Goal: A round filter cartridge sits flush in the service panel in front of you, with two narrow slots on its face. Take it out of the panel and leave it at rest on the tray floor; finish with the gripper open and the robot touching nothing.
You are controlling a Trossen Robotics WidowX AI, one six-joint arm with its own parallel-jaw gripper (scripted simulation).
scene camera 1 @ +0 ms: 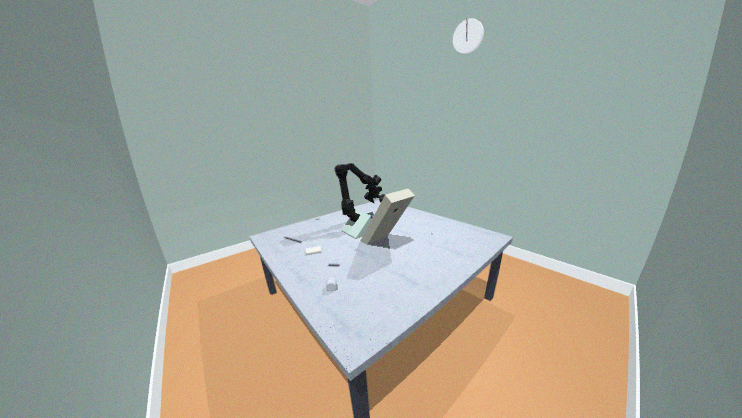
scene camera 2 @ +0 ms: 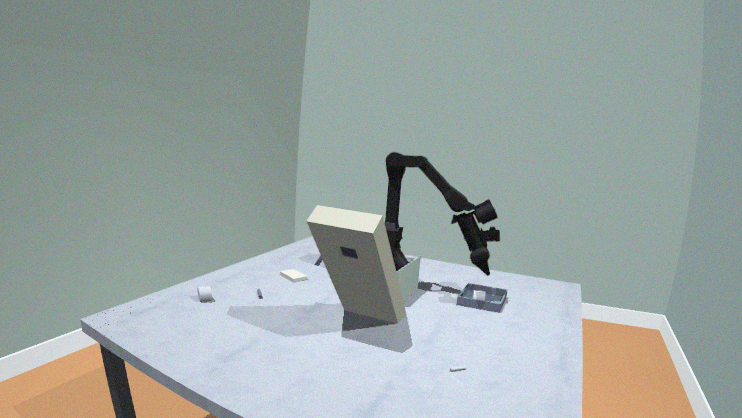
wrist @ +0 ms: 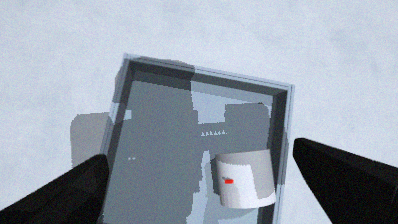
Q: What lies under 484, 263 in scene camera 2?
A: The gripper.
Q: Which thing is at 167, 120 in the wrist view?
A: A grey tray.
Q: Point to a grey tray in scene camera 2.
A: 495, 297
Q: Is the gripper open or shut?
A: Open.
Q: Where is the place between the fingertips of the gripper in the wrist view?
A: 203, 154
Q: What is the gripper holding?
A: Nothing.
